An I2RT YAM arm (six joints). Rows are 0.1 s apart.
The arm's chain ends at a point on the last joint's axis. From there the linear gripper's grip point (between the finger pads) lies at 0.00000 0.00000 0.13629 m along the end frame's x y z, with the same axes.
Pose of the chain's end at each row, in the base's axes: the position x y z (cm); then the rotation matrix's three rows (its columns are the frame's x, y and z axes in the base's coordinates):
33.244, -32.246, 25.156; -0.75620, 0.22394, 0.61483; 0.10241, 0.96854, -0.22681; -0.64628, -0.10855, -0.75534
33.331, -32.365, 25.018; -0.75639, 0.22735, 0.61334; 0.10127, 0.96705, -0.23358; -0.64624, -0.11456, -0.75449
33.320, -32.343, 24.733; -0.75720, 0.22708, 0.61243; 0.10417, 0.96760, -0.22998; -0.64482, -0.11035, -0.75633
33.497, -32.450, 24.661; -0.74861, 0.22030, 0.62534; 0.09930, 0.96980, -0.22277; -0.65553, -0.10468, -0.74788
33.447, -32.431, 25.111; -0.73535, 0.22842, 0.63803; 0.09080, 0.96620, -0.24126; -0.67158, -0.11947, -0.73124
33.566, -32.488, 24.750; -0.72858, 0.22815, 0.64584; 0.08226, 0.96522, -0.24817; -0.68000, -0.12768, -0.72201
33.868, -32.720, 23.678; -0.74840, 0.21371, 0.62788; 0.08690, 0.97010, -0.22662; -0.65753, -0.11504, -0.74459
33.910, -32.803, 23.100; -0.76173, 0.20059, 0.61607; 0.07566, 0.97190, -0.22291; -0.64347, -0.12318, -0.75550
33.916, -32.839, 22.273; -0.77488, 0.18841, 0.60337; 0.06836, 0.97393, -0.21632; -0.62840, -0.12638, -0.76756
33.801, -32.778, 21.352; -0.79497, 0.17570, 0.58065; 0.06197, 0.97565, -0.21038; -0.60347, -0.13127, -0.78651
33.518, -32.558, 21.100; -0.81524, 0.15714, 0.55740; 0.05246, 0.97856, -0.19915; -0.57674, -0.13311, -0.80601
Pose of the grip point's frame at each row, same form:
41.624, -35.337, 14.861; -0.75620, 0.22394, 0.61483; 0.10241, 0.96854, -0.22681; -0.64628, -0.10855, -0.75534
41.690, -35.548, 14.735; -0.75639, 0.22735, 0.61334; 0.10127, 0.96705, -0.23358; -0.64624, -0.11456, -0.75449
41.667, -35.477, 14.425; -0.75720, 0.22708, 0.61243; 0.10417, 0.96760, -0.22998; -0.64482, -0.11035, -0.75633
42.020, -35.486, 14.468; -0.74861, 0.22030, 0.62534; 0.09930, 0.96980, -0.22277; -0.65553, -0.10468, -0.74788
42.143, -35.719, 15.145; -0.73535, 0.22842, 0.63803; 0.09080, 0.96620, -0.24126; -0.67158, -0.11947, -0.73124
42.368, -35.870, 14.910; -0.72858, 0.22815, 0.64584; 0.08226, 0.96522, -0.24817; -0.68000, -0.12768, -0.72201
42.425, -35.809, 13.530; -0.74840, 0.21371, 0.62788; 0.08690, 0.97010, -0.22662; -0.65753, -0.11504, -0.74459
42.306, -35.841, 12.803; -0.76173, 0.20059, 0.61607; 0.07566, 0.97190, -0.22291; -0.64347, -0.12318, -0.75550
42.139, -35.787, 11.812; -0.77488, 0.18841, 0.60337; 0.06836, 0.97393, -0.21632; -0.62840, -0.12638, -0.76756
41.715, -35.645, 10.633; -0.79497, 0.17570, 0.58065; 0.06197, 0.97565, -0.21038; -0.60347, -0.13127, -0.78651
41.115, -35.272, 10.115; -0.81524, 0.15714, 0.55740; 0.05246, 0.97856, -0.19915; -0.57674, -0.13311, -0.80601

